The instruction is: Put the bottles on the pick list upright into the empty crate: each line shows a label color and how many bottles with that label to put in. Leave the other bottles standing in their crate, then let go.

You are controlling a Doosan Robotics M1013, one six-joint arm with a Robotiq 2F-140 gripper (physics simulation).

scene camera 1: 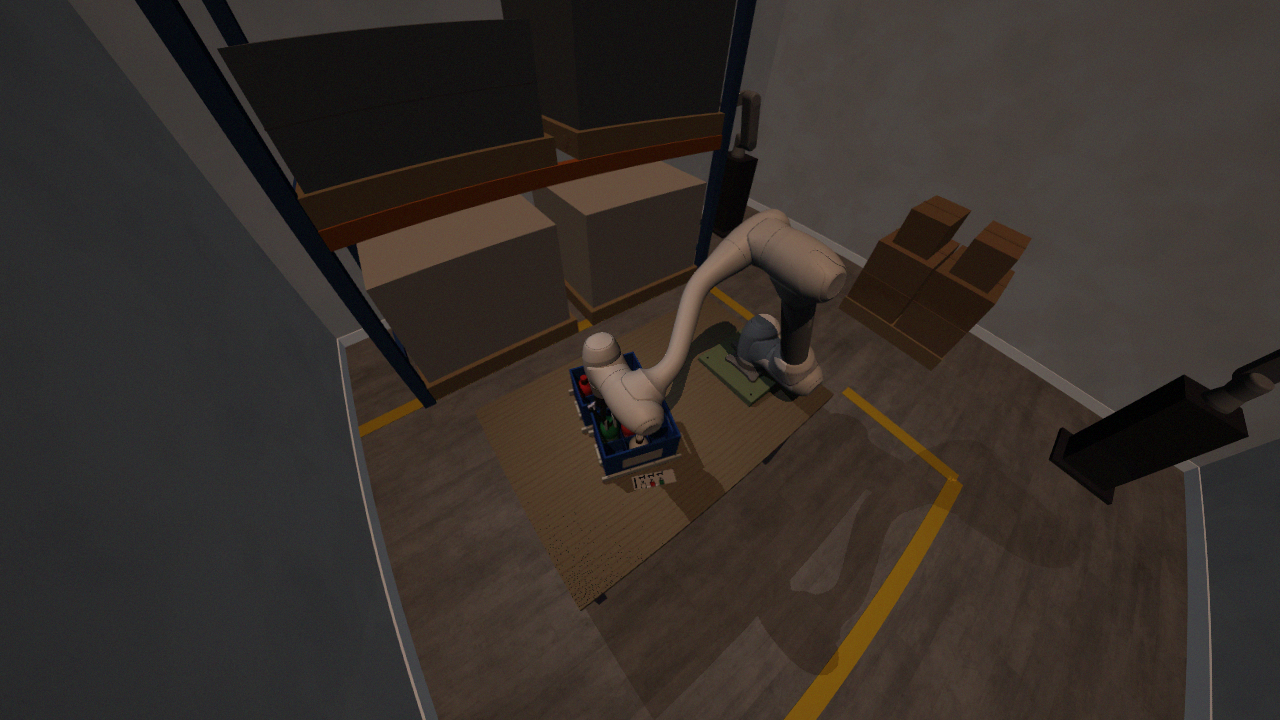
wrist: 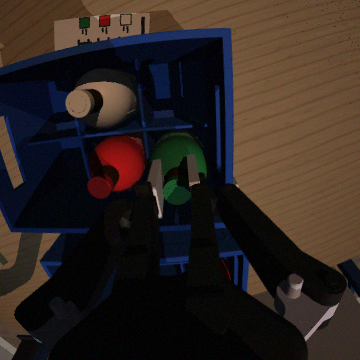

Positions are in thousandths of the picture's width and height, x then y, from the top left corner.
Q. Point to a red bottle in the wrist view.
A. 324,457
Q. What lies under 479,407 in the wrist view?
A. A green bottle.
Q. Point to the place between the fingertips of the gripper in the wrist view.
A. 488,471
